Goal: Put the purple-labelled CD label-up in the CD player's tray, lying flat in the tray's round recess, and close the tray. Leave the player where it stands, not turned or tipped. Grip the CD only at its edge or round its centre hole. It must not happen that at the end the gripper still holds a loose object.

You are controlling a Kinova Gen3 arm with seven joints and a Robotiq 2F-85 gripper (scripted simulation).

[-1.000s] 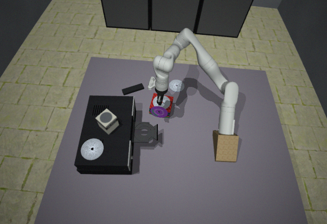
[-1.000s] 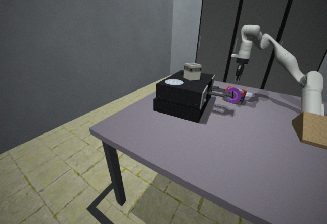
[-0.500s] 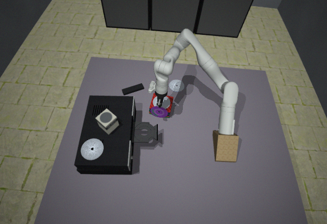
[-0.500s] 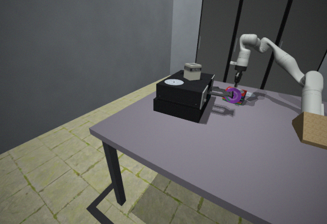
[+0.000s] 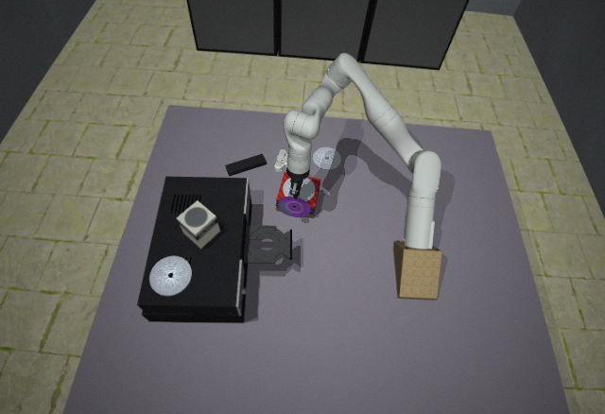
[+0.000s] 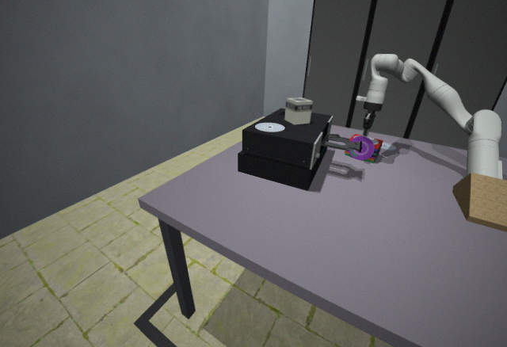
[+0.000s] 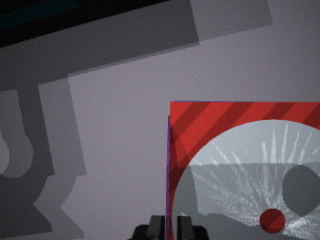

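Now: hand 10 mm to the right of the purple-labelled CD and 80 mm above it. From my hand the other things lie so: black remote 230 mm ahead, 180 mm to the right, 130 mm below; then beige box 260 mm ahead, 220 mm to the left, 100 mm above.
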